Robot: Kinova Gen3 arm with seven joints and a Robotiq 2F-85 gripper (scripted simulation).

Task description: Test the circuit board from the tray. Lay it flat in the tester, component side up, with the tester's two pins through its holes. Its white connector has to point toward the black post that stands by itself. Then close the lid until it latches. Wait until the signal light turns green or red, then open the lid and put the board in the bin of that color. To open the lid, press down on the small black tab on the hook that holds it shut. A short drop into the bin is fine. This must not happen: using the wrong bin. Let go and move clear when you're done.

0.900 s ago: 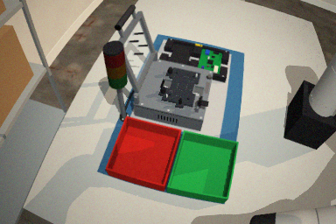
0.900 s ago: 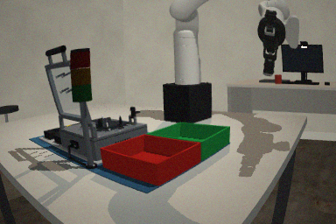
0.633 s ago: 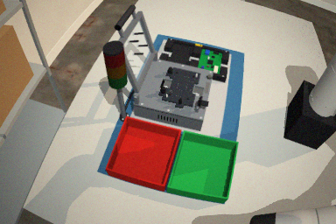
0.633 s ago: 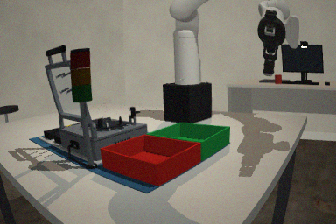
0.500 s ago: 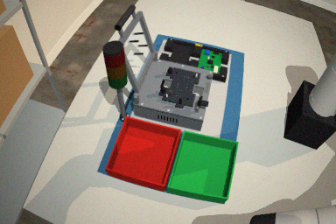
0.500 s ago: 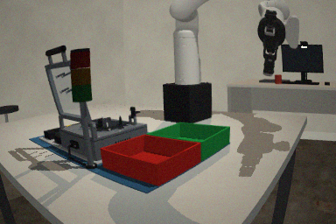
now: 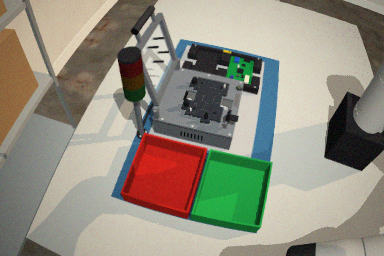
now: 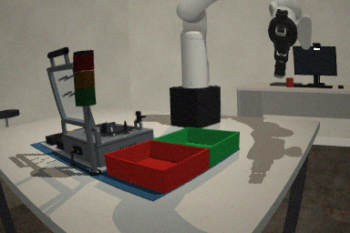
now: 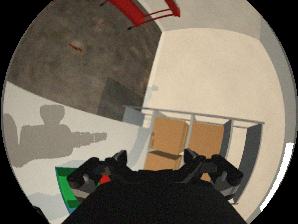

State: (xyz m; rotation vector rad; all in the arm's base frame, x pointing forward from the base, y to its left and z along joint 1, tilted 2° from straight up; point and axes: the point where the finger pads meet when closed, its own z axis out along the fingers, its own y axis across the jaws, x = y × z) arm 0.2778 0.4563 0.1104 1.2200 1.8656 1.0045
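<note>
My gripper is now 9 cm short of the green circuit board, 58 cm to the left of it and 21 cm above it. The rest, counted from my hand: tester lid: 25 cm ahead, 40 cm to the right, 5 cm below; then green bin: 22 cm to the right, 22 cm below; then red bin: 15 cm ahead, 21 cm to the right, 22 cm below.
</note>
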